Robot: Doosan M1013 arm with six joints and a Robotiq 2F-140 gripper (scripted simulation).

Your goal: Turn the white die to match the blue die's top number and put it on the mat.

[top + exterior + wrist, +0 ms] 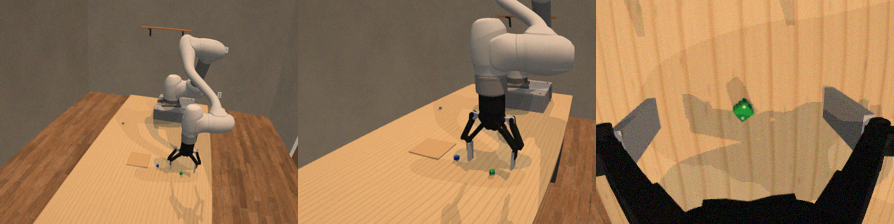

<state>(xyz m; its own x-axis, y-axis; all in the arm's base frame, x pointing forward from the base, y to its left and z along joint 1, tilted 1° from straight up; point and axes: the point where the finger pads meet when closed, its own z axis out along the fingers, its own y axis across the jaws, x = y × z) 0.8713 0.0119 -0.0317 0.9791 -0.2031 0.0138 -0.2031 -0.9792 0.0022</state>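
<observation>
My gripper is now 50 mm above the green die and 20 mm past it. Also, from my hand: tan mat 270 mm to the right, 150 mm behind, 60 mm below; blue die 150 mm to the right, 90 mm behind, 50 mm below; white die 620 mm behind, 440 mm to the right, 50 mm below.
</observation>
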